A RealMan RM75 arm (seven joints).
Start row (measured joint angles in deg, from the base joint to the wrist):
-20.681, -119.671, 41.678, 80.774, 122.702, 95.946, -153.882
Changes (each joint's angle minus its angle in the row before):
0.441, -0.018, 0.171, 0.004, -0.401, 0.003, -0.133
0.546, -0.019, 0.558, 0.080, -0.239, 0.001, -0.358
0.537, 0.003, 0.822, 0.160, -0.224, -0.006, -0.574
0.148, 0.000, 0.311, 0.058, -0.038, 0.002, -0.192
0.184, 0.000, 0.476, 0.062, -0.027, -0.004, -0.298
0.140, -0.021, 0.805, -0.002, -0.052, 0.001, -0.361
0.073, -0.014, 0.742, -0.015, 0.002, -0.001, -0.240
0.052, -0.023, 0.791, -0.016, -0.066, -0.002, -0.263
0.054, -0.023, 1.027, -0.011, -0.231, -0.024, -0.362
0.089, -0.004, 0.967, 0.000, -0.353, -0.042, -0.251
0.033, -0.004, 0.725, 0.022, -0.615, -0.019, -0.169
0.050, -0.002, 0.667, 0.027, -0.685, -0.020, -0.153
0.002, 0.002, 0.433, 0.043, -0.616, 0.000, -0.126
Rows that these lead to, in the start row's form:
-20.240, -119.689, 41.849, 80.778, 122.301, 95.949, -154.015
-19.694, -119.708, 42.407, 80.858, 122.062, 95.950, -154.373
-19.157, -119.705, 43.229, 81.018, 121.838, 95.944, -154.947
-19.009, -119.705, 43.540, 81.076, 121.800, 95.946, -155.139
-18.825, -119.705, 44.016, 81.138, 121.773, 95.942, -155.437
-18.685, -119.726, 44.821, 81.136, 121.721, 95.943, -155.798
-18.612, -119.740, 45.563, 81.121, 121.723, 95.942, -156.038
-18.560, -119.763, 46.354, 81.105, 121.657, 95.940, -156.301
-18.506, -119.786, 47.381, 81.094, 121.426, 95.916, -156.663
-18.417, -119.790, 48.348, 81.094, 121.073, 95.874, -156.914
-18.384, -119.794, 49.073, 81.116, 120.458, 95.855, -157.083
-18.334, -119.796, 49.740, 81.143, 119.773, 95.835, -157.236
-18.332, -119.794, 50.173, 81.186, 119.157, 95.835, -157.362

